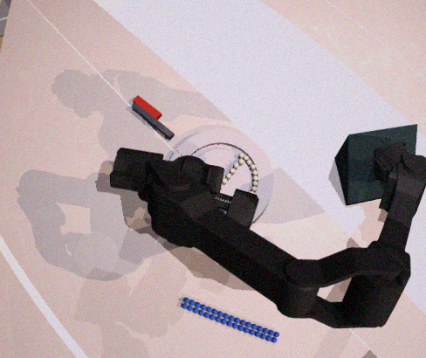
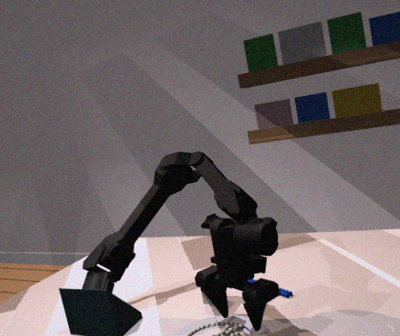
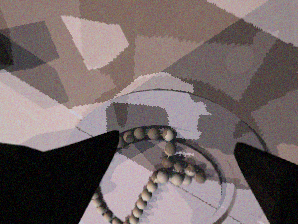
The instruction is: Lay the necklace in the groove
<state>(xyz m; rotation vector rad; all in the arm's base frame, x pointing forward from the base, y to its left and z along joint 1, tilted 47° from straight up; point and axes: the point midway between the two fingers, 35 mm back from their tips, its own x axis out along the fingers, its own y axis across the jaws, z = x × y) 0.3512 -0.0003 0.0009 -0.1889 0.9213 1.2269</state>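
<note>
Right now my gripper tip is 4 cm past the round bead board, 5 cm to the left of it and 1 cm above it. The rest, counted from my gripper tip: small beige cube (12 cm behind, 14 cm to the left); grey block (7 cm ahead, 22 cm to the right, 2 cm below).
</note>
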